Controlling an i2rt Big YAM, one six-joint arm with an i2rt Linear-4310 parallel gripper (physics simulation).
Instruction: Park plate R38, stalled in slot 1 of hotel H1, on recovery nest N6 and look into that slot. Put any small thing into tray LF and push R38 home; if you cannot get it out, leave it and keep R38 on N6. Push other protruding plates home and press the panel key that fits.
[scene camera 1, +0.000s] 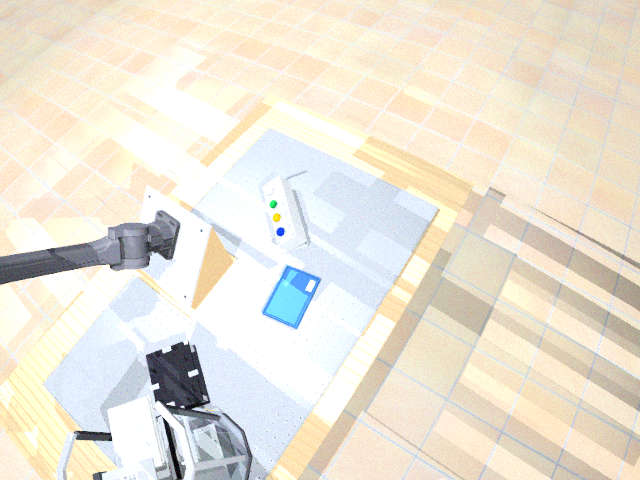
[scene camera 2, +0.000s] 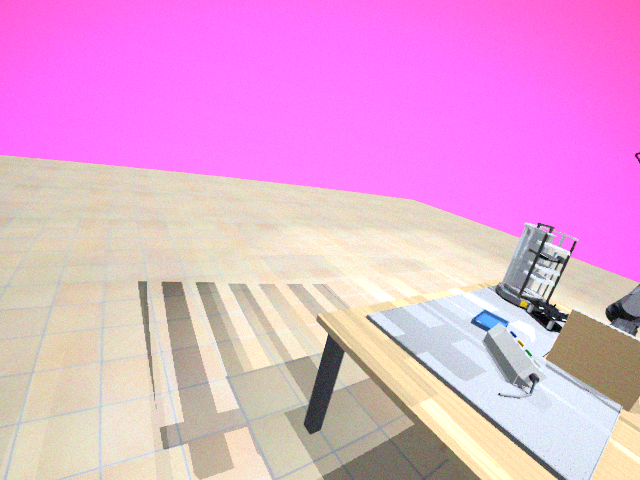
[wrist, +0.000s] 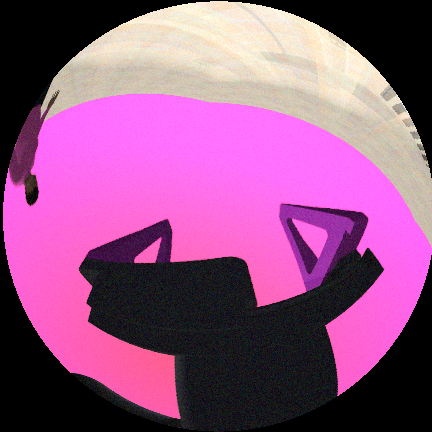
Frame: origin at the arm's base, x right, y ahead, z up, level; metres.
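Seen in the pictures: gripper, fingertip midpoint: (wrist: 225, 217); arm's base, link origin: (scene camera 1: 166, 234) (scene camera 2: 614, 343).
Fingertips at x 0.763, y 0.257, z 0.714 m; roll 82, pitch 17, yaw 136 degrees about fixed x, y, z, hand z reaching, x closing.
Note:
Pixels of each thing's top centre, then the offset from my fingertips to it. "pt": a spot on its surface instead.
- nest, top centre: (scene camera 1: 170, 375) (scene camera 2: 554, 308) dx -0.483, dy -0.007, dz -0.774 m
- blue tray, top centre: (scene camera 1: 291, 295) (scene camera 2: 491, 320) dx -0.842, dy +0.101, dz -0.833 m
- key panel, top centre: (scene camera 1: 281, 205) (scene camera 2: 520, 341) dx -1.034, dy -0.065, dz -0.766 m
- cable, surface spot: (scene camera 2: 516, 395) pt dx -1.183, dy -0.151, dz -0.843 m
My gripper (wrist: 225, 217) is open and empty, its two purple fingers wide apart against the pink background. It does not show in either scene view. A tall tower with white walls and dark posts, apparently the hotel (scene camera 1: 129, 428) (scene camera 2: 519, 263), is cut off at the bottom of scene camera 1. White shelves or plates show inside it; slot numbers and R38 cannot be told. A black notched unit, possibly a nest (scene camera 1: 177, 374), lies beside it. The blue tray (scene camera 1: 290, 302) (scene camera 2: 488, 321) has a white label. The key panel (scene camera 1: 294, 206) (scene camera 2: 506, 353) has white, green, yellow and blue keys.
A white board with wooden sides (scene camera 1: 193, 268) (scene camera 2: 594, 351) stands at the table's side, with a dark jointed arm part (scene camera 1: 131, 245) in front of it in scene camera 1. A cable (scene camera 2: 516, 395) trails from the panel. A person (wrist: 26, 145) shows at the wrist view's left edge.

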